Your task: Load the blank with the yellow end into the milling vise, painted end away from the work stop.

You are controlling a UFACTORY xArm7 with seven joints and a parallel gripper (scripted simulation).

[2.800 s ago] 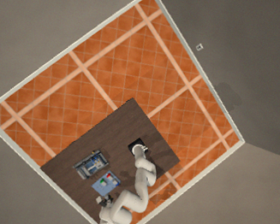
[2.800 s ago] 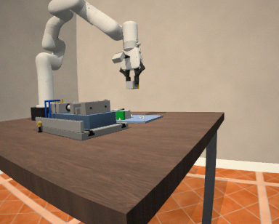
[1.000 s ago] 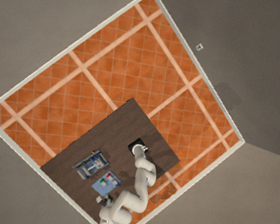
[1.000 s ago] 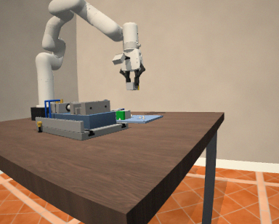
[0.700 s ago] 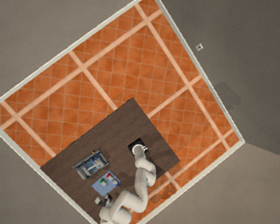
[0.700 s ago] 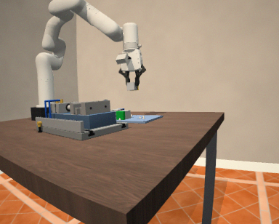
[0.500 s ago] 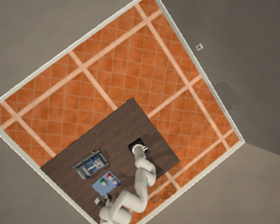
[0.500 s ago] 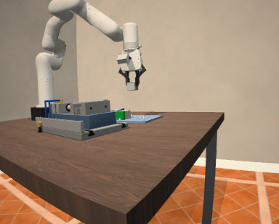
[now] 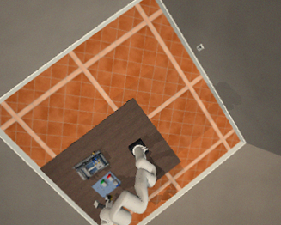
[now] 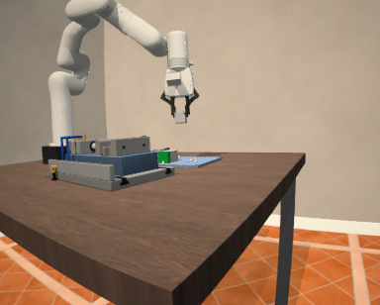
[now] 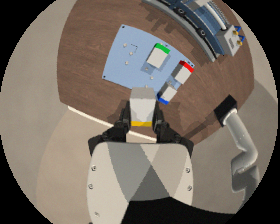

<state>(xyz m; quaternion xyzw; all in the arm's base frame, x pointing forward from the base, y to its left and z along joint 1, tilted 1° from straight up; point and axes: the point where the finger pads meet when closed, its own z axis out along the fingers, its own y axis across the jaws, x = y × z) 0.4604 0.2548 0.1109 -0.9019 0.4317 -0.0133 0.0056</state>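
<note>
Now: the yellow-ended blank 2 cm below my hand. Also, from my hand: blue infeed plate 1 cm ahead, 4 cm to the right, 17 cm below; then blue-ended blank 9 cm behind, 2 cm to the right, 15 cm below; then green-ended blank 2 cm ahead, 9 cm to the right, 15 cm below.
</note>
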